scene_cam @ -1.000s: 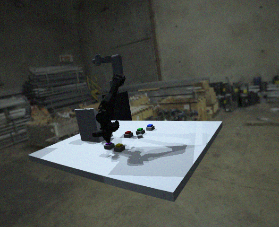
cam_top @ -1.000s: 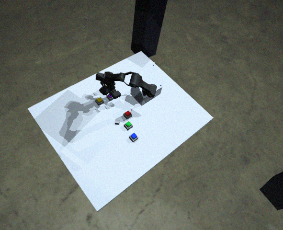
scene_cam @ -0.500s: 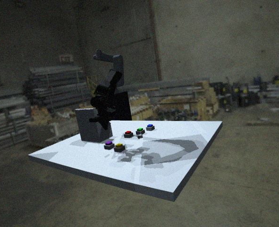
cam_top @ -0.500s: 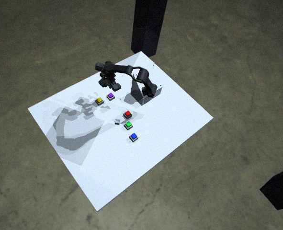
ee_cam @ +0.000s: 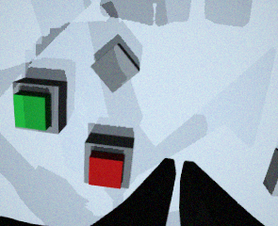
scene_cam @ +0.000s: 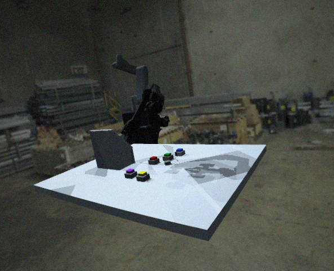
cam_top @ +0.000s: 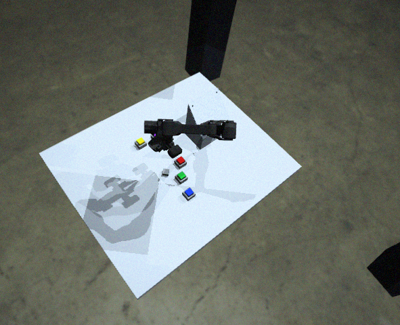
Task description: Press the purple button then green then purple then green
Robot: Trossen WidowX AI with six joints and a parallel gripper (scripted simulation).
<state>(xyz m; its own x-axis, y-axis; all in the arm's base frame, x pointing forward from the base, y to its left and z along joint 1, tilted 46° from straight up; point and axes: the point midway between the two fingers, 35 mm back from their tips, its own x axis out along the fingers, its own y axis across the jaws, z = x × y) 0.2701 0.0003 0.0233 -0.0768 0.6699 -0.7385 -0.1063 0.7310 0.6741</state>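
Right now my gripper tip is 40 mm past the green button, 120 mm to the right of it and 110 mm above it. Round my gripper tip: red button: 80 mm behind, 40 mm to the left, 110 mm below; small grey block: 20 mm ahead, 50 mm to the left, 130 mm below; yellow button: 40 mm ahead, 170 mm to the right, 110 mm below.
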